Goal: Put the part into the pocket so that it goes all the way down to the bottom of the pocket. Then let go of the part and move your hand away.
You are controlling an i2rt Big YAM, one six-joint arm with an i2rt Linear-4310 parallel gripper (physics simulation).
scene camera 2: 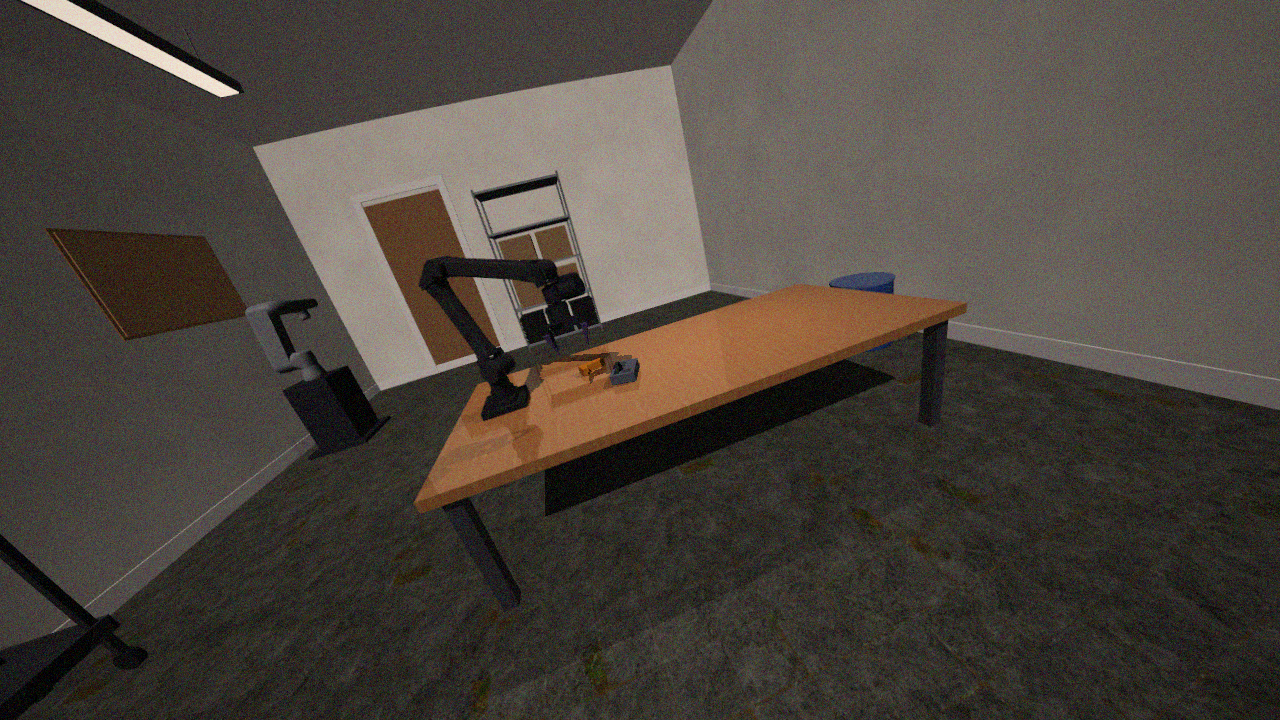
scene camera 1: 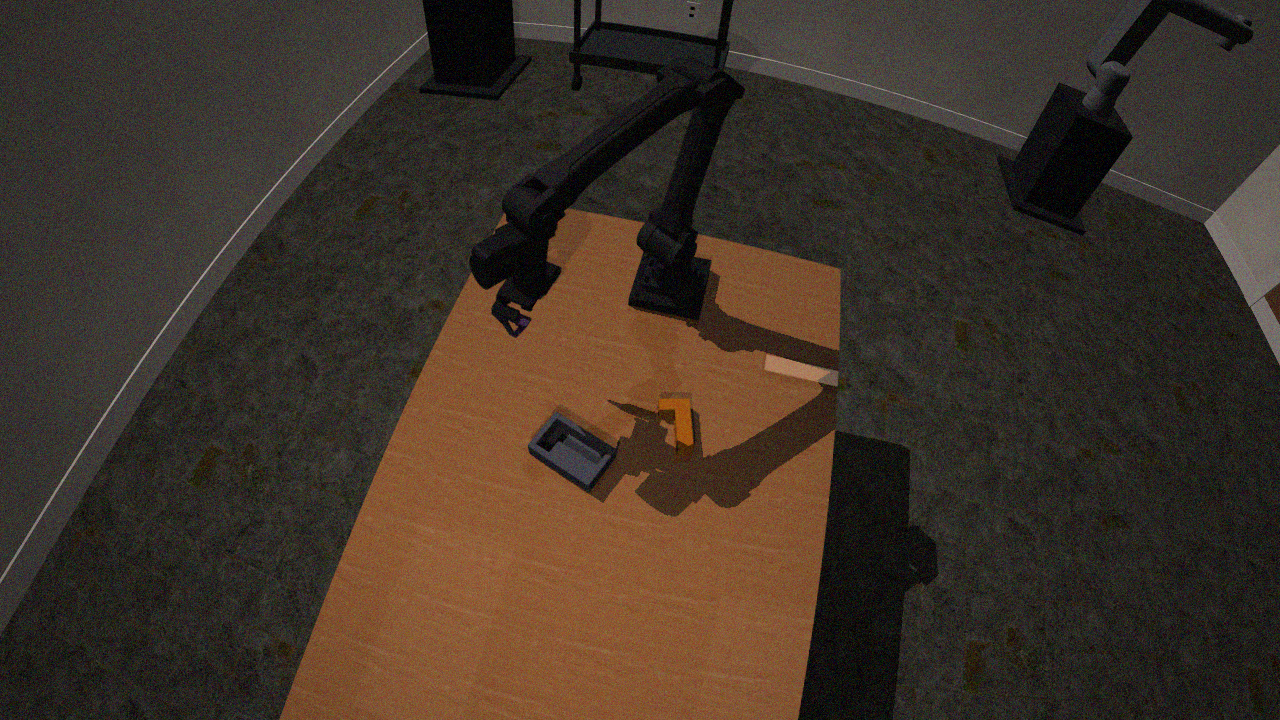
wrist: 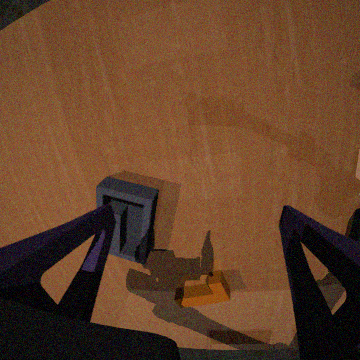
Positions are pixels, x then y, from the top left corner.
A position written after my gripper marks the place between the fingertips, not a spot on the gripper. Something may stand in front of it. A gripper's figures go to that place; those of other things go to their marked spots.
Scene:
My gripper (scene camera 1: 525, 316): 109 cm from the lens. An orange part (scene camera 1: 679, 409) is 118 cm from the lens. A pocket block (scene camera 1: 570, 450): 112 cm from the lens.

